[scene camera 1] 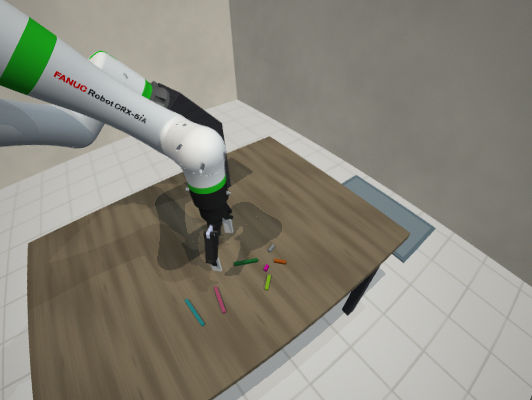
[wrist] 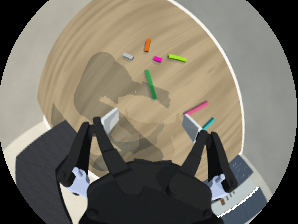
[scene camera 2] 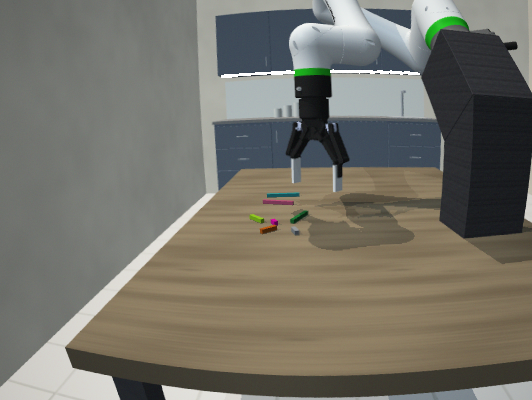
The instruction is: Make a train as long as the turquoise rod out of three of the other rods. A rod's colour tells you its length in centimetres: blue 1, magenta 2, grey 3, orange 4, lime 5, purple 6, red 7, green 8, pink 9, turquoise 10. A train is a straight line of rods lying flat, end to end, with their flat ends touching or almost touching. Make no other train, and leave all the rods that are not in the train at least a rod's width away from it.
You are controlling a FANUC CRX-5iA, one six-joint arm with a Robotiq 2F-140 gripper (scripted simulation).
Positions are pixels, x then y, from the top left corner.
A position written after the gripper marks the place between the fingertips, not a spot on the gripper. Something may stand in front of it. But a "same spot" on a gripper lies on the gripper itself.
Labels:
The gripper shows in scene camera 1 (223,249), in the wrist view and in scene camera 2. The same spot on the gripper: (scene camera 2: 340,151) is (wrist: 78,130).

